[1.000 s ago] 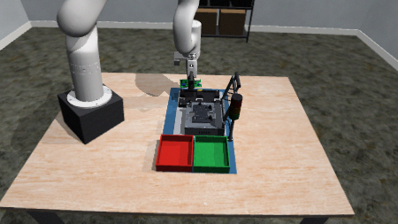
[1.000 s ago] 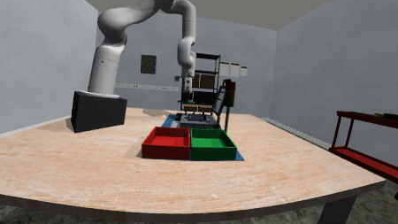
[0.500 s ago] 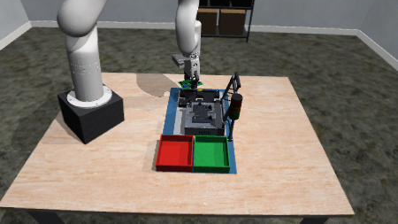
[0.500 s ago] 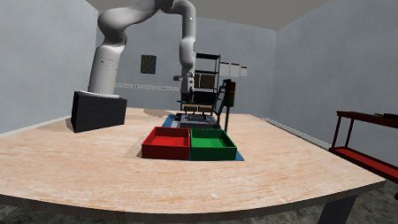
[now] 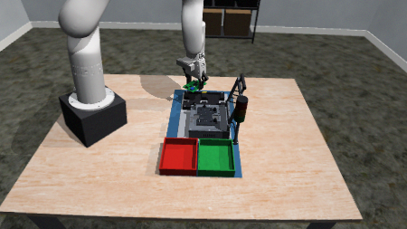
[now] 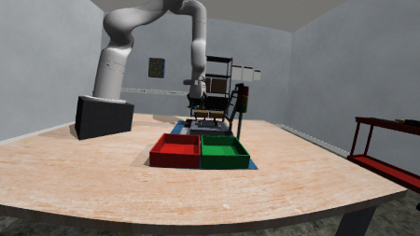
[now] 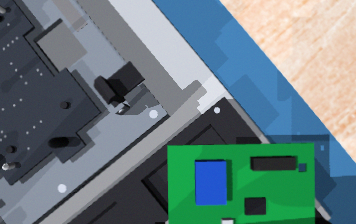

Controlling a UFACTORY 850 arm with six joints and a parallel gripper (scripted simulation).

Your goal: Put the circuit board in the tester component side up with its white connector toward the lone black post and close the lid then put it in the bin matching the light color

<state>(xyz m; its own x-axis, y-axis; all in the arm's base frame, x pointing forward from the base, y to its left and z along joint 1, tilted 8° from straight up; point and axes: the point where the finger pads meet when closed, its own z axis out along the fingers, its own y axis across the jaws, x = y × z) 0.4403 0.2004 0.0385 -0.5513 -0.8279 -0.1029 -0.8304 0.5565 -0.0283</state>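
My gripper is now right at the green circuit board. The rest, counted from my hand: dark nest 8 cm ahead, 16 cm to the right, 5 cm below; then clear lid 20 cm ahead, 15 cm to the right, 6 cm above; then red bin 1 cm behind, 37 cm to the right, 11 cm below.
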